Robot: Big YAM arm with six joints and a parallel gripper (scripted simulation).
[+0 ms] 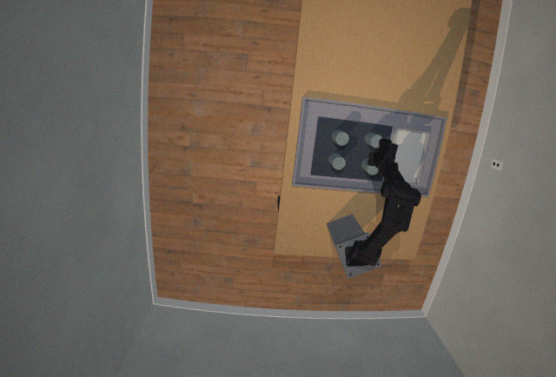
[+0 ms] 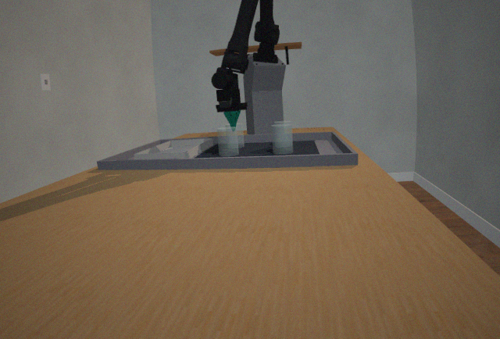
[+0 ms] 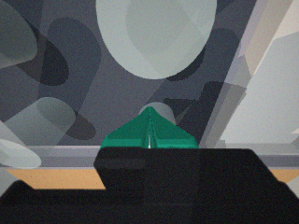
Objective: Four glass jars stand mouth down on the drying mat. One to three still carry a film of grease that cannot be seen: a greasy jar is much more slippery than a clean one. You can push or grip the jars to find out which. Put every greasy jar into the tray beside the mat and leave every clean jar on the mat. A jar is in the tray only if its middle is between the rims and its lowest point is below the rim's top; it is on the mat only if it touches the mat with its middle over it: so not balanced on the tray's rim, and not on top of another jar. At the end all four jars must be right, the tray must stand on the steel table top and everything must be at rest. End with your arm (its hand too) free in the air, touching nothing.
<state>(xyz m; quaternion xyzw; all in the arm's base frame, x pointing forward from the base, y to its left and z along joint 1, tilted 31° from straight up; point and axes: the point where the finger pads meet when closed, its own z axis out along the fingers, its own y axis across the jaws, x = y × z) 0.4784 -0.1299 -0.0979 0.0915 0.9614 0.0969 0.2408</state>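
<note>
Now: hand 2 cm short of the rimmed steel table top, 2 cm to the left of it and 8 cm above it. From my hand the other things lie so: pale tray: 3 cm behind, 23 cm to the right, 7 cm below; dark drying mat: 2 cm ahead, 9 cm to the left, 8 cm below.
</note>
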